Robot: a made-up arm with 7 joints.
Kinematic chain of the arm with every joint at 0, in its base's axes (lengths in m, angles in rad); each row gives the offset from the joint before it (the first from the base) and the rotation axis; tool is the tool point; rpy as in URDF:
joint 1: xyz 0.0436 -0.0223 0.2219 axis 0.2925 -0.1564 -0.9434
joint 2: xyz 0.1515 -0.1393 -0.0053 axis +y
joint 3: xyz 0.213 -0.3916 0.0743 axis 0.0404 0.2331 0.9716
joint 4: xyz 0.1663 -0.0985 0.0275 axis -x
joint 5: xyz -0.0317 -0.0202 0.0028 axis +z
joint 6: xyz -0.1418 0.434 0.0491 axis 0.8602 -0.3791 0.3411
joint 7: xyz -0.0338 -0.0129 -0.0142 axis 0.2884 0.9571 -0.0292
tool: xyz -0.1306 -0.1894 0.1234 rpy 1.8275 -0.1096 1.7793
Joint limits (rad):
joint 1: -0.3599..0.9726
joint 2: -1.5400..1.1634
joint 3: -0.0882..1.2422
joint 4: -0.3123..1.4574
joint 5: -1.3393..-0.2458
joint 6: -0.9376..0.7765
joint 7: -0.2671..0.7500
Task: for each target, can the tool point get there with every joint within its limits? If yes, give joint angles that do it. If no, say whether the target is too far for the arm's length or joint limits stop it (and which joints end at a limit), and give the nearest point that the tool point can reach.
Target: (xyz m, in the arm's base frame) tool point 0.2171 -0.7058 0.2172
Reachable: yes | joints 0.8401 0.2097 0.1064 0.1808 -1.2411 0.2412 0.6215
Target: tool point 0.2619 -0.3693 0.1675
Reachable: yes | joints 0.8382 0.0997 0.3520 0.8311 -0.7557 -0.6239 0.3087
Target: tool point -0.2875 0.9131 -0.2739
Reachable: no: joint limits stop it (at a limit: joint 1, joint 2, joint 3, joint 6, joint 7) | nearest point -0.3027 0.1025 0.1487 | short by 0.914 m
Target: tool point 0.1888 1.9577 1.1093
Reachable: no: too far | nearest point 0.4308 0.1906 0.6691 | short by 1.837 m
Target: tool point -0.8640 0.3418 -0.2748
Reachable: no: joint limits stop it (at a limit: joint 1, joint 2, joint 3, joint 5, joint 6, joint 7) | nearest point -0.5171 0.0424 0.1156 | short by 0.602 m
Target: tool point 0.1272 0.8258 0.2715
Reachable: no: joint limits stop it (at a limit: joint 1, joint 5, joint 6, joint 7) | nearest point 0.3475 0.1954 0.3311 | short by 0.670 m
